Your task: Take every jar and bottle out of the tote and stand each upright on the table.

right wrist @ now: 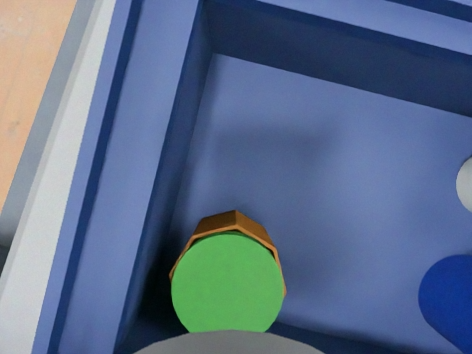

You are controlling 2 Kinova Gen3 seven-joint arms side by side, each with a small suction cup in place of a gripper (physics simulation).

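Places are measured from the left arm's base along level axes (x ahead, y left, z up), in metres.
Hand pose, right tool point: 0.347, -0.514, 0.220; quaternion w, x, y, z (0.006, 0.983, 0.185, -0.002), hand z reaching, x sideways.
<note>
After its pixels a point has its place, as x, y, z.
A jar with a flat green lid (227,282) {0.344, -0.511, 0.114} and an orange-brown faceted body stands upright in the tote (145,125) {0.286, -0.459, 0.132}, near its left wall and the wall at the bottom of the view. My right gripper, a grey suction cup (229,343), shows in part at the bottom edge and overlaps the near side of the green lid. Whether it touches or grips the lid is hidden. A dark blue rounded item (450,295) {0.471, -0.482, 0.059} lies in the tote at the lower right, cut off by the edge. Part of a whitish round item (466,184) {0.468, -0.416, 0.032} shows above it. My left gripper does not show.
The blue tote's thick walls run along the left, top and bottom of the view. A white and grey edge (55,175) {0.215, -0.512, 0.000} runs beside the tote's left wall. A light wood-coloured surface (30,65) shows at the upper left.
</note>
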